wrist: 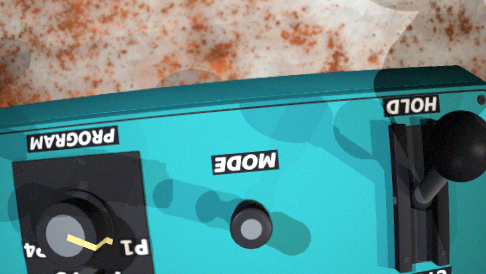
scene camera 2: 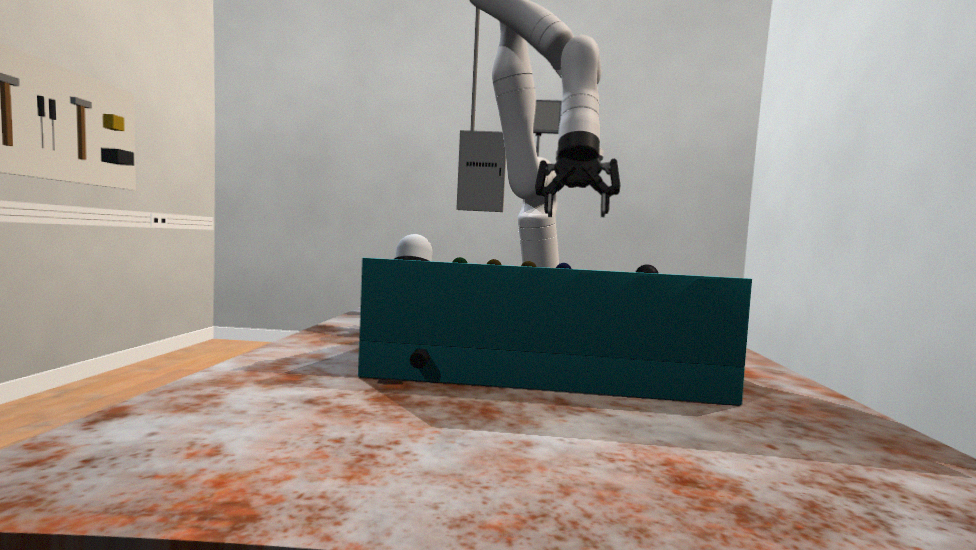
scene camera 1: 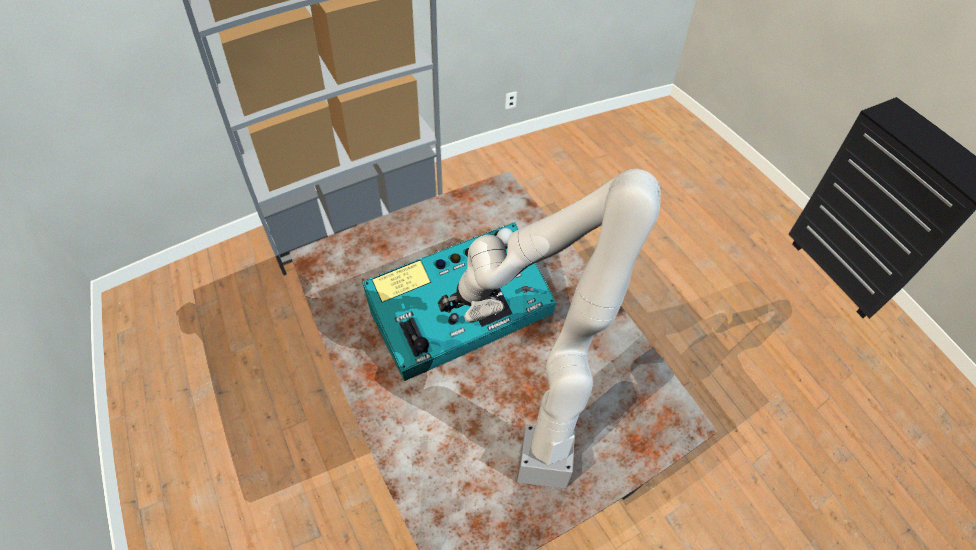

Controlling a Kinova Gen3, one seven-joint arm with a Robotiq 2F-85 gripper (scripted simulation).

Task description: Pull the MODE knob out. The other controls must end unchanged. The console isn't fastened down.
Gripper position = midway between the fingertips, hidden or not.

Note:
I see my gripper (scene camera 2: 576, 215) and a teal console (scene camera 1: 412, 290).

